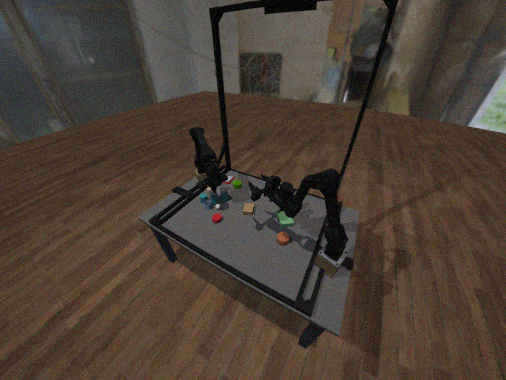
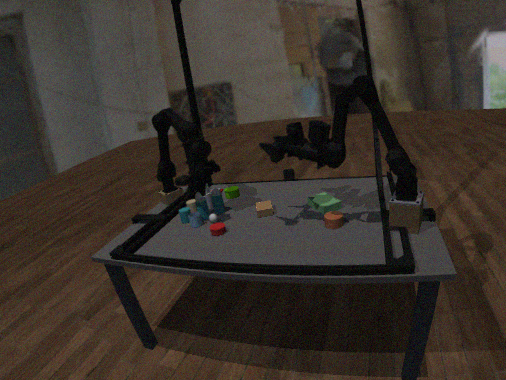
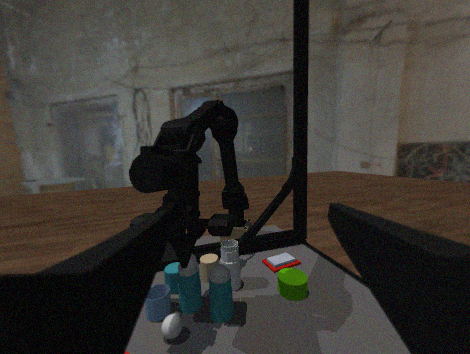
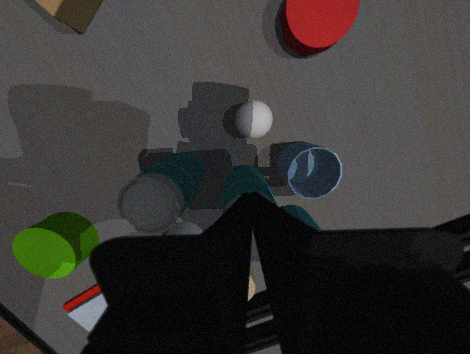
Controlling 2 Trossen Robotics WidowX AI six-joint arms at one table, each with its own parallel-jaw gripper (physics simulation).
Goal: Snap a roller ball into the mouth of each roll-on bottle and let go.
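Where they show: left gripper, fingertip midpoint: [image 1: 254, 178] [image 2: 266, 140] [image 3: 249, 214]; right gripper, fingertip midpoint: [image 1: 214, 192] [image 2: 203, 195] [image 3: 184, 267] [image 4: 250, 199]; left arm's base at its link origin: [image 1: 333, 252] [image 2: 407, 196]; right arm's base at its link origin: [image 1: 202, 171] [image 2: 169, 190] [image 3: 236, 223].
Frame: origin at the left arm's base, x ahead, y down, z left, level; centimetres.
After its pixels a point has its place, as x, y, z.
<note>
Two teal roll-on bottles stand close together at the table's far left. One bottle [image 1: 224, 195] {71.3, 4.6, 9.5} [image 2: 217, 201] {71.8, 4.7, 9.9} [image 3: 220, 298] {71.0, 5.3, 8.2} [image 4: 177, 175] {71.9, 3.5, 10.0} carries a grey ball in its mouth. My right gripper [image 1: 215, 187] {73.3, 0.3, 15.1} [image 2: 205, 189] {73.3, 0.3, 15.1} [image 3: 184, 267] {73.3, 0.3, 15.1} [image 4: 250, 199] {73.3, 0.3, 15.1} is shut with nothing between its fingers; its tips rest on top of the other bottle [image 1: 214, 198] {73.7, 5.0, 15.8} [image 2: 203, 208] {73.8, 5.3, 16.2} [image 3: 189, 289] {73.5, 5.1, 14.5} [image 4: 244, 179] {73.5, 5.0, 15.0}, hiding that bottle's mouth. A loose white ball [image 1: 217, 206] {68.1, 7.2, 17.5} [image 2: 213, 217] {67.7, 7.6, 17.6} [image 3: 171, 326] {67.5, 7.3, 16.3} [image 4: 254, 119] {68.8, 6.7, 16.5} lies on the table just in front of them. My left gripper [image 1: 253, 192] [image 2: 268, 148] {47.9, -18.0, 3.8} is open and empty, held in the air over the table's middle.
A blue-grey open cup [image 3: 157, 307] {71.9, 7.4, 20.4} [image 4: 314, 172] {75.4, 10.1, 22.9}, a small teal cylinder [image 3: 171, 274] {79.2, 5.4, 19.9}, a beige cylinder [image 3: 208, 263] {83.0, 5.3, 12.0} and a grey cap [image 3: 229, 256] {79.7, 1.8, 6.6} crowd the bottles. Nearby are a green cylinder [image 1: 236, 184] {77.8, 6.7, -5.6} [image 3: 292, 284] {76.4, 6.7, -6.7}, a red disc [image 1: 216, 218] {60.2, 7.6, 23.6} [image 2: 217, 228] {59.8, 7.6, 24.2}, a tan block [image 1: 248, 208] {53.4, 7.2, 4.2}, a green block [image 1: 285, 219] {31.7, 7.3, -5.6} and an orange cylinder [image 1: 282, 238] {23.8, 6.7, 6.4}.
</note>
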